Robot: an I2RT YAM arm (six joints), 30 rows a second.
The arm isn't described. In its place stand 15 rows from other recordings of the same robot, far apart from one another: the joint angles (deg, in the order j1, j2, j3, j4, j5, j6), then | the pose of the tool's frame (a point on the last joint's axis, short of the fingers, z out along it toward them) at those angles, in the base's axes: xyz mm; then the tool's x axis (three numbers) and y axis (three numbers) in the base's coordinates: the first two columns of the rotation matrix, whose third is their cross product.
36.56, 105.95, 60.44, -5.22, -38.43, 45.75 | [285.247, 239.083, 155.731, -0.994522, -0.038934, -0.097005, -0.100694, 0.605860, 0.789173]
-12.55, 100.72, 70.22, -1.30, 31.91, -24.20 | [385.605, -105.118, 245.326, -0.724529, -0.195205, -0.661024, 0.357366, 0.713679, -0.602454]
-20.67, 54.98, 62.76, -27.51, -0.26, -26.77 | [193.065, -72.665, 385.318, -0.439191, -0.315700, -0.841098, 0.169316, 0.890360, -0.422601]
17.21, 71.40, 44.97, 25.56, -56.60, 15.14 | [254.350, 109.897, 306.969, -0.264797, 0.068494, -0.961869, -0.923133, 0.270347, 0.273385]
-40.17, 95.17, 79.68, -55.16, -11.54, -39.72 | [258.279, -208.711, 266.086, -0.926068, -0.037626, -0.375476, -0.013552, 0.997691, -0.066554]
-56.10, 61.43, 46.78, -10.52, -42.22, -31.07 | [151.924, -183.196, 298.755, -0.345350, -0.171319, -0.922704, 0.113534, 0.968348, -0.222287]
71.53, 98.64, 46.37, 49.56, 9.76, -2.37 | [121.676, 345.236, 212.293, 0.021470, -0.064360, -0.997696, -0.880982, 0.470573, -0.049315]
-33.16, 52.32, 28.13, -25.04, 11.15, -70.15 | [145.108, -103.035, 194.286, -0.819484, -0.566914, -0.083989, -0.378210, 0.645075, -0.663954]
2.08, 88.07, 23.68, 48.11, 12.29, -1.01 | [275.629, 2.428, 151.861, -0.283078, -0.027515, -0.958702, 0.163763, 0.983523, -0.076582]
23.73, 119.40, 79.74, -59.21, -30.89, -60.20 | [322.559, 161.760, 130.026, -0.212722, -0.906964, -0.363546, -0.920510, 0.061218, 0.385894]
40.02, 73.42, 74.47, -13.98, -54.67, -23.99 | [196.299, 202.757, 409.839, 0.242217, -0.103625, -0.964672, -0.965755, -0.121051, -0.229486]
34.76, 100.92, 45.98, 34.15, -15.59, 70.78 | [291.205, 213.738, 168.206, -0.809460, 0.545332, -0.217687, 0.026615, 0.404431, 0.914181]
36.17, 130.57, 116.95, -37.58, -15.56, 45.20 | [407.521, 309.763, 230.260, -0.943021, 0.157333, -0.293187, -0.049817, 0.804450, 0.591927]
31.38, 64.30, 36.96, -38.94, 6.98, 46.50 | [168.461, 97.682, 192.064, -0.882664, 0.304996, -0.357605, 0.239911, 0.946640, 0.215210]
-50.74, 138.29, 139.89, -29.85, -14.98, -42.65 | [358.851, -424.514, 304.670, -0.629447, -0.264086, -0.730791, 0.241213, 0.827608, -0.506834]
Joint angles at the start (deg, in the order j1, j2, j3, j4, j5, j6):
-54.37 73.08 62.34 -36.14 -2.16 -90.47
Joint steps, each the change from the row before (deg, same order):
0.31 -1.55 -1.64 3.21 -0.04 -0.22
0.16 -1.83 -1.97 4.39 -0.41 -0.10
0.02 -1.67 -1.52 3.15 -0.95 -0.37
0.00 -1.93 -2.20 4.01 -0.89 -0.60
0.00 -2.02 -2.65 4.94 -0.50 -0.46
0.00 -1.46 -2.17 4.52 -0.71 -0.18
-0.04 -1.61 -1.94 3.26 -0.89 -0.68
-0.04 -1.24 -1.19 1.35 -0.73 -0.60
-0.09 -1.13 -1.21 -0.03 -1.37 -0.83
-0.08 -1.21 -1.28 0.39 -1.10 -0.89
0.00 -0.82 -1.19 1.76 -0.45 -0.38
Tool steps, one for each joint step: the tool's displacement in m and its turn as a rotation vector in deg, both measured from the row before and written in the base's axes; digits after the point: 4 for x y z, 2 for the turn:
-0.0003 0.0029 0.0016 -2.61 -1.73 0.49
-0.0007 0.0026 0.0027 -3.32 -2.66 0.53
-0.0014 0.0031 0.0029 -2.51 -2.19 1.00
-0.0020 0.0037 0.0013 -3.05 -2.24 1.07
-0.0022 0.0036 0.0004 -3.60 -2.45 0.66
-0.0013 0.0025 0.0004 -3.00 -2.38 0.72
-0.0023 0.0038 0.0002 -2.59 -1.55 1.04
-0.0022 0.0035 -0.0001 -1.37 -0.62 0.85
-0.0024 0.0040 -0.0032 -0.18 0.24 1.48
-0.0024 0.0039 -0.0026 -0.64 0.09 1.25
-0.0011 0.0020 -0.0012 -1.30 -0.69 0.55

